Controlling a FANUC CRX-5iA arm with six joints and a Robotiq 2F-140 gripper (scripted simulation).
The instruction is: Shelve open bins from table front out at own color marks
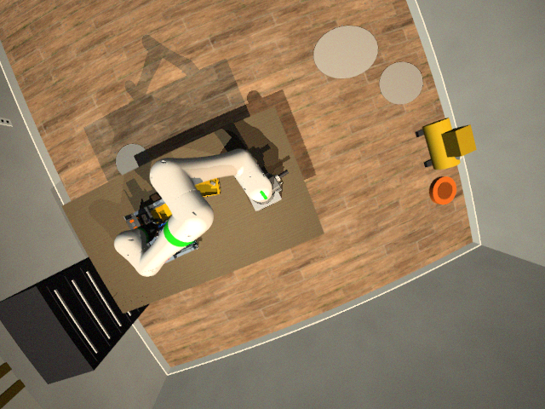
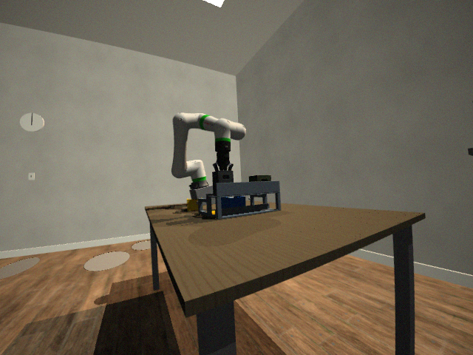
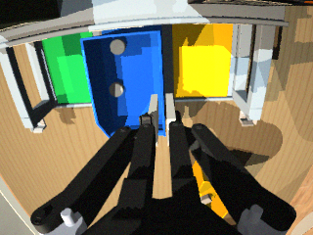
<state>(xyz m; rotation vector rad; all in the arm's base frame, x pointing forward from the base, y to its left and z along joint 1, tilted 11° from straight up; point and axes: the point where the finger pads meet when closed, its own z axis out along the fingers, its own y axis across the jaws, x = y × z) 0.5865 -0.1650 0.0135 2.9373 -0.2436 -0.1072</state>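
My gripper is now 10 cm above the blue bin and 5 cm to the right of it. Also, from my hand: blue mark (14 cm below, 6 cm ahead, 4 cm to the left); yellow mark (14 cm below, 7 cm to the right, 4 cm ahead); dark box (17 cm ahead, 13 cm to the left).
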